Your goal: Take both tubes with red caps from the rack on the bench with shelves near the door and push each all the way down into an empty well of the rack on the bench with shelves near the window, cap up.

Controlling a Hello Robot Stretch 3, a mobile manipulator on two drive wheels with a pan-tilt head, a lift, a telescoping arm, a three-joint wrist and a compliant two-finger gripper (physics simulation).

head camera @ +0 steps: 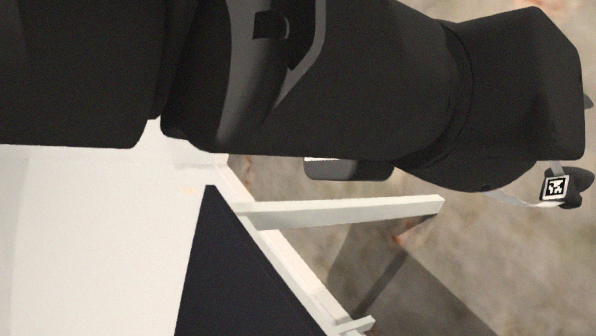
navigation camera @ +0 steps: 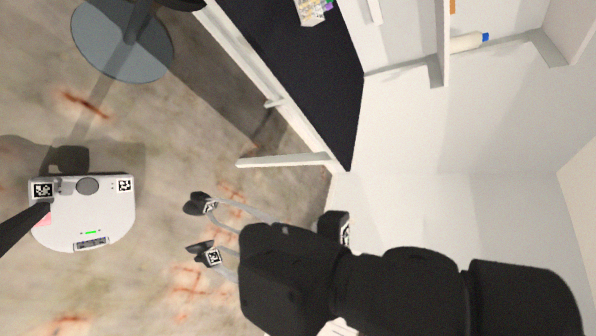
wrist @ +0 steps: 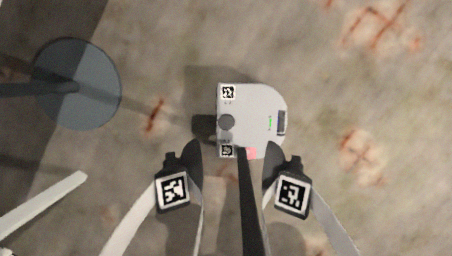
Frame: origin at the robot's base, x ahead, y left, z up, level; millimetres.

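Where they show: gripper, fingertip midpoint: [navigation camera: 193,223] [wrist: 232,157]; robot's base, origin of the base link: [navigation camera: 88,185] [wrist: 227,116].
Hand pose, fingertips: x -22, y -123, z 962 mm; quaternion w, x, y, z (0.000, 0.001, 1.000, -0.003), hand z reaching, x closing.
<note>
Things, the pixels of their top centre, and the offset from my fingertips. "*": a spot on its surface instead. Level surfaces: height alone.
- pale rack, surface spot: [navigation camera: 309,16] * dx +585, dy -363, dz -8 mm
- dark bench top, its level: dz -47 mm
- round stool foot, surface spot: [wrist: 95,107] * dx +696, dy +87, dz -931 mm
- shelf, its level: dz +391 mm
- blue-capped bottle, middle of its top: [navigation camera: 487,36] dx +659, dy -957, dz +588 mm
My gripper [head camera: 586,141] [navigation camera: 195,226] [wrist: 232,157] is open, its fingers apart with nothing between them. It is over the floor, beside the end of a bench. A pale rack [navigation camera: 309,16] with tubes in it stands on the dark bench top [head camera: 225,275] [navigation camera: 320,75], cut off by the top edge of the navigation view. Green and purple caps show on it. Its wells cannot be made out. No red-capped tube shows in these views. The gripper is well apart from the rack.
My white base [navigation camera: 82,215] [wrist: 252,115] is on the floor. A round stool foot [navigation camera: 92,35] [wrist: 95,107] stands near the bench. A pale bench foot [head camera: 350,212] [navigation camera: 280,160] [wrist: 45,204] sticks out. A shelf [navigation camera: 441,40] and a blue-capped bottle [navigation camera: 465,42] are above the bench.
</note>
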